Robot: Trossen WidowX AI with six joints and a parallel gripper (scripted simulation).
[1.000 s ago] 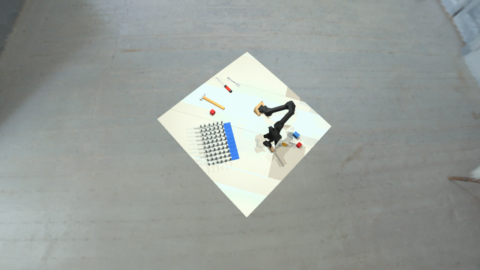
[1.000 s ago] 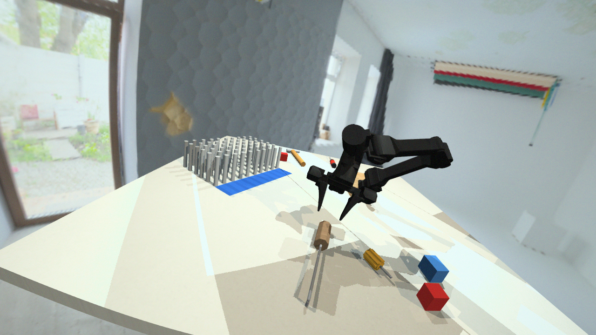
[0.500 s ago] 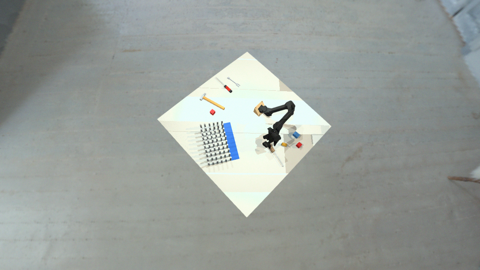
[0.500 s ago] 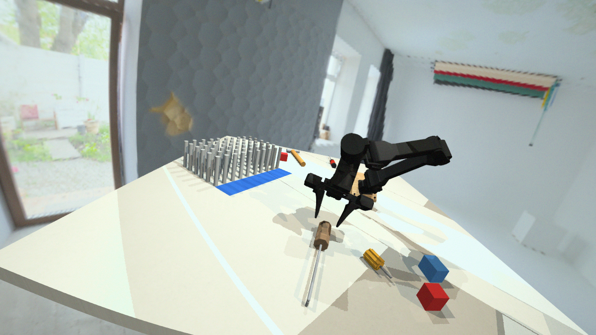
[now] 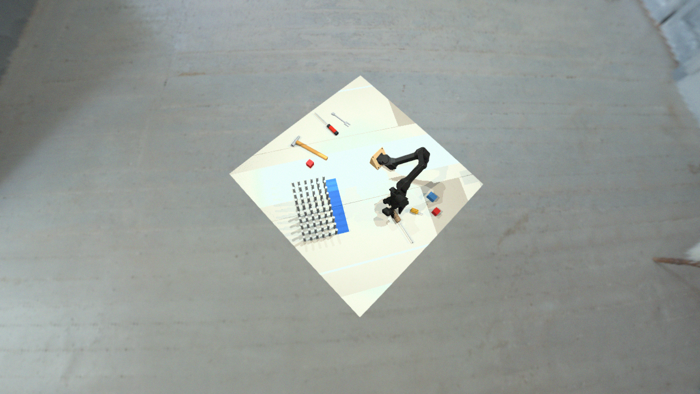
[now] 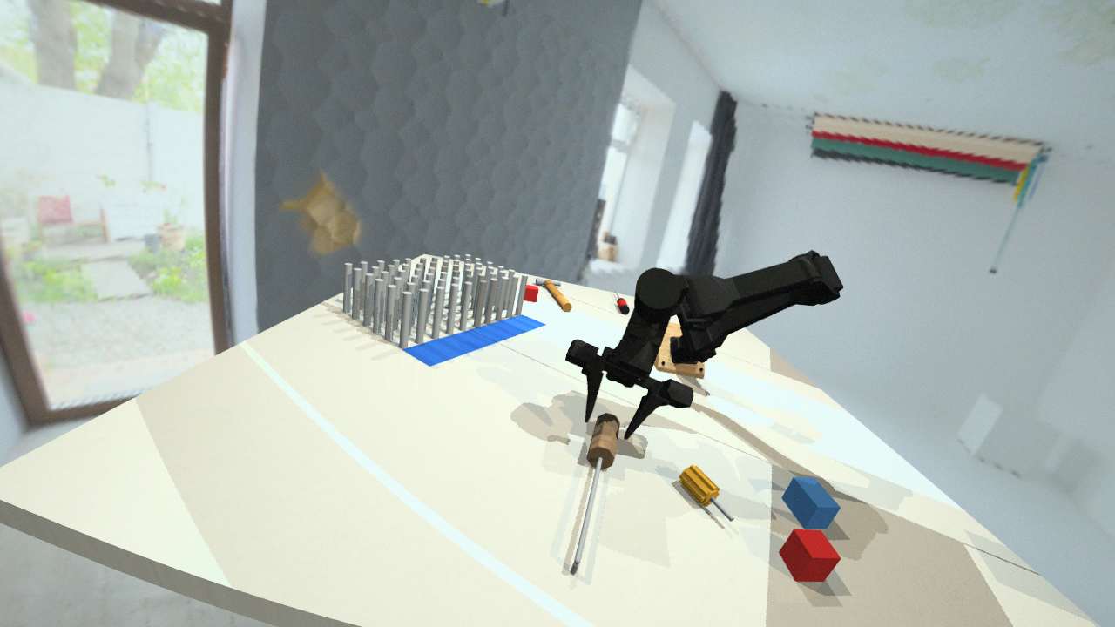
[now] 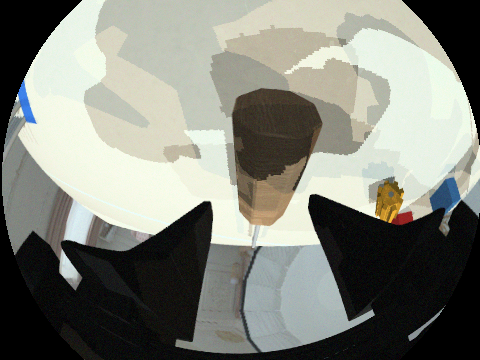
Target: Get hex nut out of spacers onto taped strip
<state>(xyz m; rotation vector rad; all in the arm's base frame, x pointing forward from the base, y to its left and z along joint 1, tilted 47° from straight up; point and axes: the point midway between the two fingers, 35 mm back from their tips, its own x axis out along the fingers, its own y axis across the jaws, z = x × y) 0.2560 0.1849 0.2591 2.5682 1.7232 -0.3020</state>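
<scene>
Right now the hook tool is 90 mm to the left of my gripper tip, 30 mm ahead of it and 20 mm below it. From my gripper tip the other things lie so: blue taped strip: 360 mm to the right, 190 mm ahead, 40 mm below; yellow-handled screwdriver: 120 mm behind, 90 mm to the left, 20 mm below; blue cube: 280 mm behind, 120 mm to the left, 20 mm below.
</scene>
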